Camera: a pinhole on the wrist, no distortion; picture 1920 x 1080 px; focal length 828.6 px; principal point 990.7 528.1 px. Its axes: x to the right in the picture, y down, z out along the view. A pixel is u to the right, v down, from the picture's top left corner.
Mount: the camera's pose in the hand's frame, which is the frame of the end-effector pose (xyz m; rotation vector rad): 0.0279 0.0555 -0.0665 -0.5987 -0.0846 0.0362
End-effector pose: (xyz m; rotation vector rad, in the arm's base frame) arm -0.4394 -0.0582 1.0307 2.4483 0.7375 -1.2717
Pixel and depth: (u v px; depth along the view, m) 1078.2 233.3 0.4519
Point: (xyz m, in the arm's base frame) -0.5913 -0.3820 0.7759
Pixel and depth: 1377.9 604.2 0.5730
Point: -0.3446 -0.5289 0.6141
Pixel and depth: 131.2 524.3 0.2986
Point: -0.5803 -0.3959 1.1959
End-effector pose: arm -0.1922 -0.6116 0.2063 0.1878 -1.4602 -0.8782
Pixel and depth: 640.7 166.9 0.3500
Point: -0.3957 -0.3233 0.2079
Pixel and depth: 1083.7 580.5 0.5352
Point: -0.3677 -0.2297 0.5284
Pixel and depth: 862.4 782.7 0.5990
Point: -0.2479 -0.0451 0.4891
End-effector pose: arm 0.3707 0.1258 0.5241 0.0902 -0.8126 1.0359
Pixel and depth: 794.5 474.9 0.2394
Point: 0.1452 0.1241 0.5369
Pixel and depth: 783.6 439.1 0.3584
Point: 0.0376 0.0703 0.5731
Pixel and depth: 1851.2 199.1 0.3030
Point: 0.1841 0.3156 0.8756
